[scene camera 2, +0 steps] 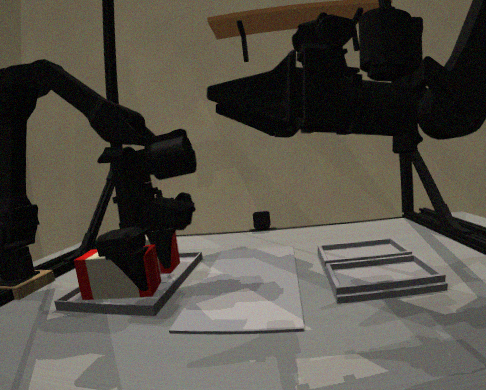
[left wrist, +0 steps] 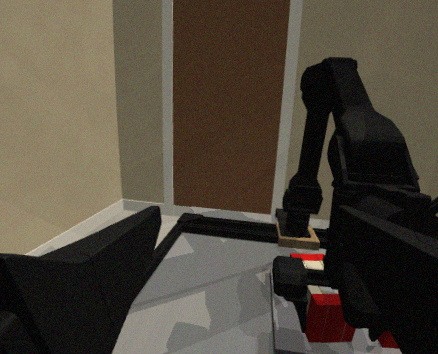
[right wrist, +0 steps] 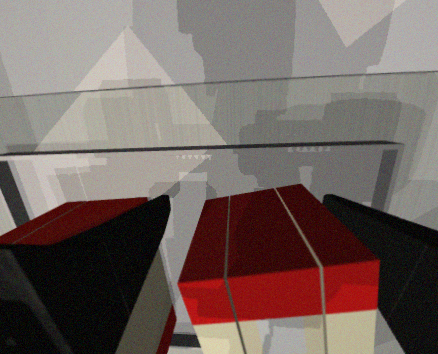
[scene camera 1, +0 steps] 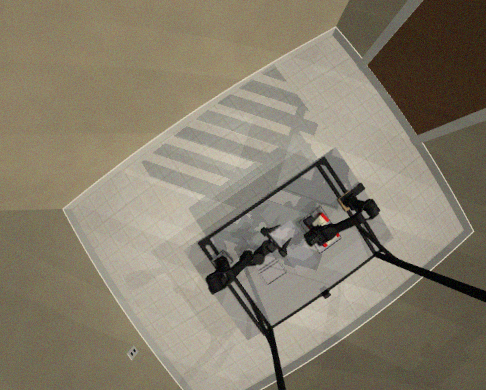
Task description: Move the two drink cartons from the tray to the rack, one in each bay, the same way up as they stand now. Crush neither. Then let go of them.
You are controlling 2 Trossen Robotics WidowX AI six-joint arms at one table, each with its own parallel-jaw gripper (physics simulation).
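Places are measured from the left arm's base along level axes (x ahead, y left, z up), in metres.
Where they show: left gripper, fingertip midpoint: (scene camera 2: 212,102) (left wrist: 247,214) (scene camera 1: 286,231); right gripper, fingertip midpoint: (scene camera 2: 157,278) (left wrist: 336,334) (right wrist: 245,201) (scene camera 1: 310,230); left arm's base at its link origin: (scene camera 1: 222,261); right arm's base at its link origin: (scene camera 2: 18,277) (left wrist: 296,230) (scene camera 1: 347,201).
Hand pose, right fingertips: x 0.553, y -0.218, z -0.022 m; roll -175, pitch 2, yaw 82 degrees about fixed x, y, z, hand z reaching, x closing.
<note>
Things, the pixels of their centre, and the offset from my right fingertips. Level surfaces: height alone.
- shallow grey tray at the middle of its body: (right wrist: 188,262) (scene camera 2: 139,277) (left wrist: 350,313) (scene camera 1: 320,230) dx +0.053, dy -0.049, dz -0.014 m
- low two-bay rack at the middle of its body: (scene camera 2: 370,263) (scene camera 1: 268,266) dx -0.355, dy -0.002, dz -0.012 m
- thin light mat at its surface level: dz -0.018 m
Two cream drink cartons with red ends lie in a shallow grey tray (scene camera 2: 106,307) (right wrist: 253,145) at the left of scene camera 2. My right gripper (scene camera 2: 152,276) (scene camera 1: 315,232) is open and lowered into the tray. Its fingers straddle the near carton (scene camera 2: 106,278) (right wrist: 274,253) (left wrist: 326,316) without closing on it. The other carton (scene camera 2: 173,251) (right wrist: 77,214) lies just beside it, partly hidden by a finger. My left gripper (scene camera 2: 214,97) (scene camera 1: 280,236) (left wrist: 247,214) is open and empty, held high above the table's middle. The low two-bay rack (scene camera 2: 369,263) (scene camera 1: 272,271) lies flat on the table at the right.
A thin light mat (scene camera 2: 241,309) lies between the tray and the rack. A small black block (scene camera 2: 261,220) sits at the far table edge. The right arm's base stands on a wooden block (left wrist: 296,242) just behind the tray. A black frame borders the table.
</note>
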